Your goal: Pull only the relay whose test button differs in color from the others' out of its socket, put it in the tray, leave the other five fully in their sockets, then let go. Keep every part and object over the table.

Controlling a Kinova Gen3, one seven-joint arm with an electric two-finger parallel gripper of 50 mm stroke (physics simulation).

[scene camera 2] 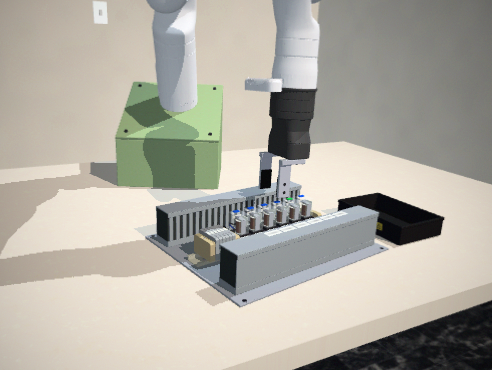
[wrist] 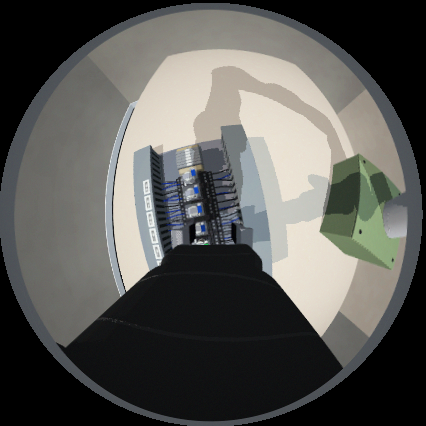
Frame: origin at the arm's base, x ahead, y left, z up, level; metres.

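Seen in the pictures: gripper, fingertip midpoint: [scene camera 2: 273, 192] [wrist: 212, 229]; arm's base, link origin: [scene camera 2: 178, 101].
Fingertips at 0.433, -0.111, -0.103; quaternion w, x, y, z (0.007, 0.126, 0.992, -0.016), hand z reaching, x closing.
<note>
Pixels of each thing's top centre, then the offset from my fingertips to it, as dx, dy, dz. "*": a spot on its surface instead.
- relay with a green test button, top centre: [wrist: 201, 247] [scene camera 2: 292, 199] +0.026, +0.023, -0.011
- black tray, surface spot: [scene camera 2: 412, 232] * +0.179, +0.172, -0.061
- slotted grey duct, top centre: [wrist: 252, 200] [scene camera 2: 235, 194] -0.071, -0.024, -0.018
- labelled grey duct, top centre: [scene camera 2: 307, 226] [wrist: 145, 221] +0.112, -0.041, -0.018
Six relays stand in a row in their sockets. The relay with a green test button [scene camera 2: 293, 209] [wrist: 204, 243] is fifth from the left in the scene view; in the wrist view its top barely shows at the gripper body's edge. The other relays, such as the leftmost one [scene camera 2: 241, 224] [wrist: 189, 177], have blue buttons. My gripper [scene camera 2: 274, 191] [wrist: 212, 229] is open and empty, pointing down. Its fingertips are above the row, near the green-button relay and its blue neighbour; their exact height is hard to tell. The black tray [scene camera 2: 412, 232] stands to the right in the scene view.
A slotted grey duct [scene camera 2: 200, 222] [wrist: 232, 145] runs behind the relays and a labelled grey duct [scene camera 2: 305, 255] [wrist: 142, 190] in front. Tan and grey terminal blocks [scene camera 2: 212, 242] [wrist: 188, 158] stand at the row's left end. The green robot base [scene camera 2: 170, 162] [wrist: 345, 200] is behind.
</note>
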